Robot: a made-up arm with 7 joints.
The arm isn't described. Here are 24 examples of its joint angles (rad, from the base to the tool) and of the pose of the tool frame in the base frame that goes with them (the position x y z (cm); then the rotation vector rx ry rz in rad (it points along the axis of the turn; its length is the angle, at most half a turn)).
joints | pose
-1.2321 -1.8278 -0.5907 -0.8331 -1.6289 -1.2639 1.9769 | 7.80 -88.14 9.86 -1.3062 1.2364 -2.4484
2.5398 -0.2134 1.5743 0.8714 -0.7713 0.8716 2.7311 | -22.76 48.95 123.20 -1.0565 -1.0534 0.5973
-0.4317 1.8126 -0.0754 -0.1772 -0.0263 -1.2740 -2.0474 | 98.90 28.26 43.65 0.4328 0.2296 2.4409
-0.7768 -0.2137 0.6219 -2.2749 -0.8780 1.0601 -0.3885 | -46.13 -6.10 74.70 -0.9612 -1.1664 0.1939
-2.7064 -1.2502 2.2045 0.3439 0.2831 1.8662 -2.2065 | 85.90 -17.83 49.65 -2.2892 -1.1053 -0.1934
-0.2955 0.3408 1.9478 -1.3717 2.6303 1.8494 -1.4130 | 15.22 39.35 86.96 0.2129 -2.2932 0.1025
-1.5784 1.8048 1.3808 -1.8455 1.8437 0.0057 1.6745 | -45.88 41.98 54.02 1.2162 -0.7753 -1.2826
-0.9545 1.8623 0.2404 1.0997 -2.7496 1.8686 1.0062 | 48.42 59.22 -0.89 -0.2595 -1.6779 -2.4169
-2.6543 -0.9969 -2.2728 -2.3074 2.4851 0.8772 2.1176 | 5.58 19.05 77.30 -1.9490 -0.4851 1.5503
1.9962 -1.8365 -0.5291 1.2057 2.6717 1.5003 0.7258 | 42.40 83.10 59.89 -1.4524 1.3298 1.2142
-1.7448 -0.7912 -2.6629 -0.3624 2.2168 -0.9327 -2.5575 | 33.60 -60.51 129.81 0.3085 1.4961 -1.1600
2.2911 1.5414 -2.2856 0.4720 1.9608 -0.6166 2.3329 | -59.11 -85.59 71.08 -0.0945 -0.7952 2.0994
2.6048 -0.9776 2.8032 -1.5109 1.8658 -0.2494 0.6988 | 22.65 0.21 126.30 0.5486 0.0916 -1.9272
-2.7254 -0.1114 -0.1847 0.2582 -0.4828 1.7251 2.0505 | -16.97 4.42 135.52 -0.8476 -1.7921 0.9491
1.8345 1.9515 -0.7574 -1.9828 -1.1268 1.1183 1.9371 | -39.60 -49.30 69.48 0.0665 0.8277 -2.6401
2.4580 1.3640 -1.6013 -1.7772 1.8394 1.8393 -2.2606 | -53.31 1.58 37.38 0.3005 2.8565 -0.3519
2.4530 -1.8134 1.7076 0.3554 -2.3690 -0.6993 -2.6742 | 55.21 89.40 18.54 -1.3279 2.2176 1.0672
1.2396 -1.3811 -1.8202 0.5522 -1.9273 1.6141 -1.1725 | -17.78 91.68 44.38 0.2766 -2.4759 -0.2433
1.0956 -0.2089 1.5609 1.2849 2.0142 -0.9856 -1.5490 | -45.81 -22.59 119.51 1.1974 1.4377 -1.6032
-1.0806 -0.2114 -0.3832 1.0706 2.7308 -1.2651 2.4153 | -1.66 35.52 124.49 -1.0936 2.3730 1.4824
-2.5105 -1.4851 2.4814 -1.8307 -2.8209 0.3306 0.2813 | 12.01 -39.02 95.98 -0.7156 -0.6065 1.6079
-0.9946 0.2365 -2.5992 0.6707 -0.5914 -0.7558 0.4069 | -9.32 17.30 149.95 -0.1164 -0.7256 -2.5173
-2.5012 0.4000 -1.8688 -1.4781 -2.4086 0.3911 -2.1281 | 12.01 67.63 99.96 0.0874 1.9713 1.2980
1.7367 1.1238 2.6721 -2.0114 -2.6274 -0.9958 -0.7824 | 10.89 -64.68 31.81 1.5760 1.0096 0.1870
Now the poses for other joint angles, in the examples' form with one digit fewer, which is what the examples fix.
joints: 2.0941 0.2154 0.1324 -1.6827 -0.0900 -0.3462 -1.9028
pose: 15.9 41.8 106.5 -1.562 0.923 -0.114
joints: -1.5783 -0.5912 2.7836 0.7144 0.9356 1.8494 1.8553
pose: 0.5 -66.8 91.8 0.390 -2.410 -0.003
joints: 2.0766 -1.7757 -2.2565 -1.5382 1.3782 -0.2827 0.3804
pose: -12.7 77.4 71.5 -0.347 -1.128 -0.479
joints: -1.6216 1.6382 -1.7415 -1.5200 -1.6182 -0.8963 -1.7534
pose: 49.1 68.9 21.9 -1.836 2.002 -0.432
